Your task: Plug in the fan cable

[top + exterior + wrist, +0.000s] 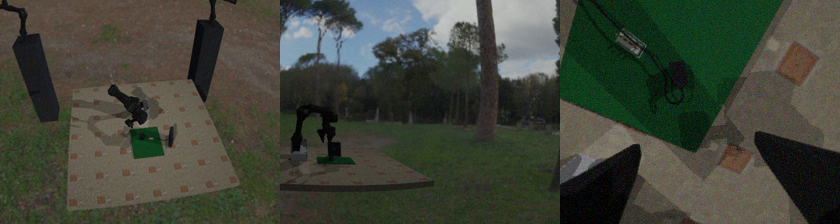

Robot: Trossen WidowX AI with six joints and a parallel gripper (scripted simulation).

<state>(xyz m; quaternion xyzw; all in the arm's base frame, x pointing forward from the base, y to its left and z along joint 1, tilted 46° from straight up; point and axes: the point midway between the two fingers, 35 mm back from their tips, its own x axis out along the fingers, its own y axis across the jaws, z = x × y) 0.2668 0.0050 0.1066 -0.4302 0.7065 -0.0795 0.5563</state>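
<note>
Right now the dark plug is 30 mm ahead of my gripper tip, 40 mm to the left of it and 120 mm below it. From my gripper tip the other things lie so: black fan: 80 mm ahead, 260 mm to the left, 80 mm below; then green board: 70 mm ahead, 70 mm to the left, 160 mm below.
</note>
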